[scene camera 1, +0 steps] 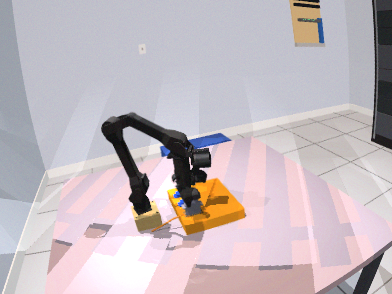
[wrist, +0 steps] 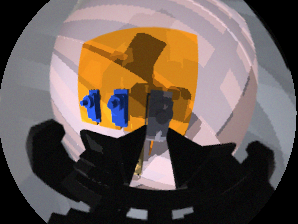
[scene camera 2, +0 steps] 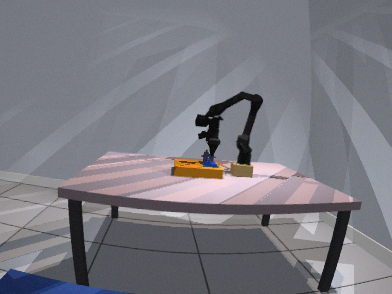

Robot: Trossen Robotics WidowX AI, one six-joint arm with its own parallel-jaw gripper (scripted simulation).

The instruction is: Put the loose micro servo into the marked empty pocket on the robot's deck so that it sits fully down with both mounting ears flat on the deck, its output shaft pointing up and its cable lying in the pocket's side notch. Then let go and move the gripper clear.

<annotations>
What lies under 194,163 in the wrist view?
My gripper.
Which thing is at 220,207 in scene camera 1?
An orange robot deck.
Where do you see an orange robot deck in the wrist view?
At 140,59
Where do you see a grey micro servo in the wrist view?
160,114
</annotations>
